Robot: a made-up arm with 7 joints. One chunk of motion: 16 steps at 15 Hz.
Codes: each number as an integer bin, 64 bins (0 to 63) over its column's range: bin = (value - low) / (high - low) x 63, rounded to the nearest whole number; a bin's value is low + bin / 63 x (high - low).
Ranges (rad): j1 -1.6..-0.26 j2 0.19..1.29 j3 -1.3..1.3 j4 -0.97..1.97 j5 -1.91..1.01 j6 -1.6..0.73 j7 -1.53..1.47
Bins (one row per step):
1: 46 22 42 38 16 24 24
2: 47 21 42 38 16 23 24
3: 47 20 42 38 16 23 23
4: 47 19 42 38 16 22 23
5: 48 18 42 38 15 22 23
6: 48 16 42 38 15 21 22
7: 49 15 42 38 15 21 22
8: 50 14 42 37 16 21 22
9: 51 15 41 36 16 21 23
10: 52 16 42 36 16 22 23
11: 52 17 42 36 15 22 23
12: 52 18 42 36 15 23 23
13: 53 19 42 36 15 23 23
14: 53 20 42 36 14 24 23
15: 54 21 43 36 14 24 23
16: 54 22 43 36 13 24 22
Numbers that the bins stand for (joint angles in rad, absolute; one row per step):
1: -0.6216 0.5741 0.4333 0.8033 -1.1684 -0.7124 -0.3871
2: -0.6003 0.5567 0.4333 0.8033 -1.1684 -0.7494 -0.3871
3: -0.6003 0.5392 0.4333 0.8033 -1.1684 -0.7494 -0.4348
4: -0.6003 0.5217 0.4333 0.8033 -1.1684 -0.7863 -0.4348
5: -0.5790 0.5043 0.4333 0.8033 -1.2148 -0.7863 -0.4348
6: -0.5790 0.4694 0.4333 0.8033 -1.2148 -0.8233 -0.4824
7: -0.5578 0.4519 0.4333 0.8033 -1.2148 -0.8233 -0.4824
8: -0.5365 0.4344 0.4333 0.7567 -1.1684 -0.8233 -0.4824
9: -0.5152 0.4519 0.3921 0.7100 -1.1684 -0.8233 -0.4348
10: -0.4940 0.4694 0.4333 0.7100 -1.1684 -0.7863 -0.4348
11: -0.4940 0.4868 0.4333 0.7100 -1.2148 -0.7863 -0.4348
12: -0.4940 0.5043 0.4333 0.7100 -1.2148 -0.7494 -0.4348
13: -0.4727 0.5217 0.4333 0.7100 -1.2148 -0.7494 -0.4348
14: -0.4727 0.5392 0.4333 0.7100 -1.2611 -0.7124 -0.4348
15: -0.4514 0.5567 0.4746 0.7100 -1.2611 -0.7124 -0.4348
16: -0.4514 0.5741 0.4746 0.7100 -1.3075 -0.7124 -0.4824

